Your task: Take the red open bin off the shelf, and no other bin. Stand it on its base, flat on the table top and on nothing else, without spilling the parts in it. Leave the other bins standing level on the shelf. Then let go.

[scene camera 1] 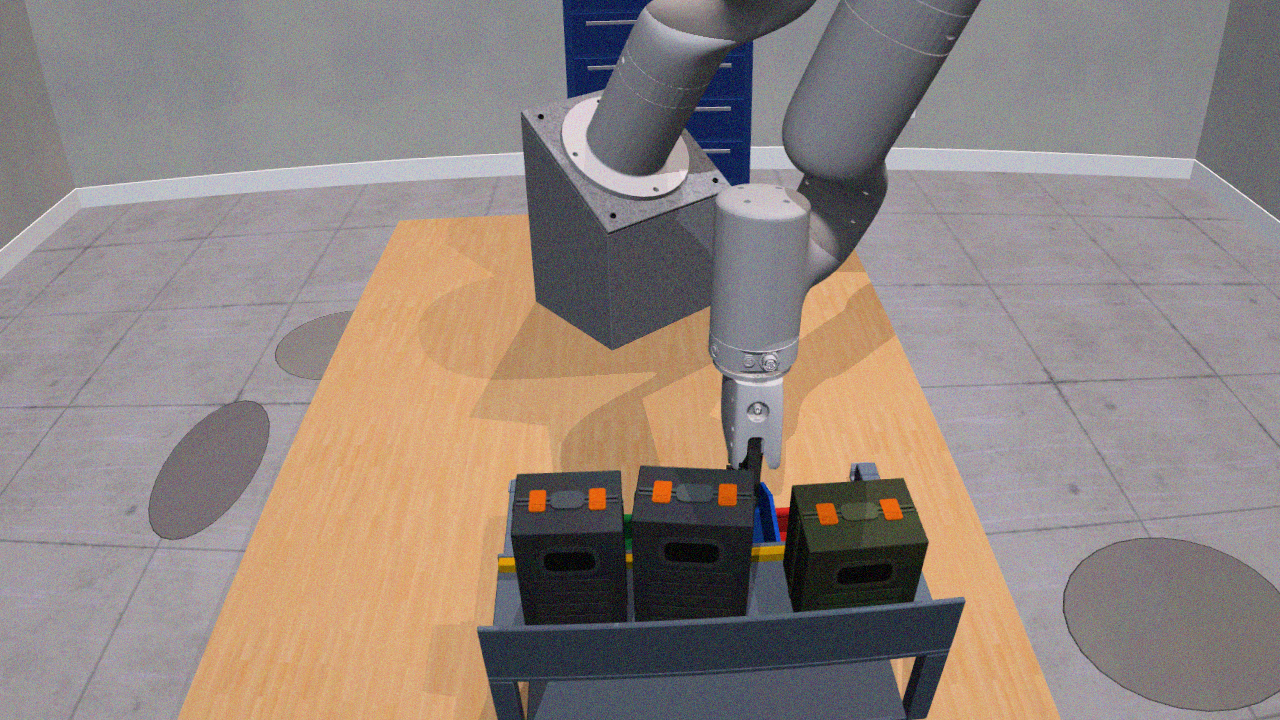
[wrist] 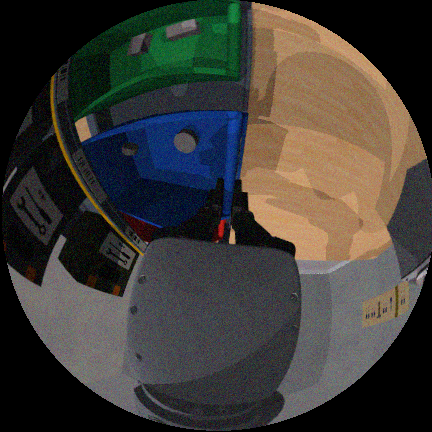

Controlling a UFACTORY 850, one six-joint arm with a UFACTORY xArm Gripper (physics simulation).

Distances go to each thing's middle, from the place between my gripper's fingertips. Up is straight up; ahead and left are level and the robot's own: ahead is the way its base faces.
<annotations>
I see my gripper 8 cm short of the blue open bin (scene camera 1: 766, 529) and 1 cm below it. The rest, counted from my hand: yellow rail (scene camera 1: 773, 553) 14 cm ahead, 6 cm above.
</annotations>
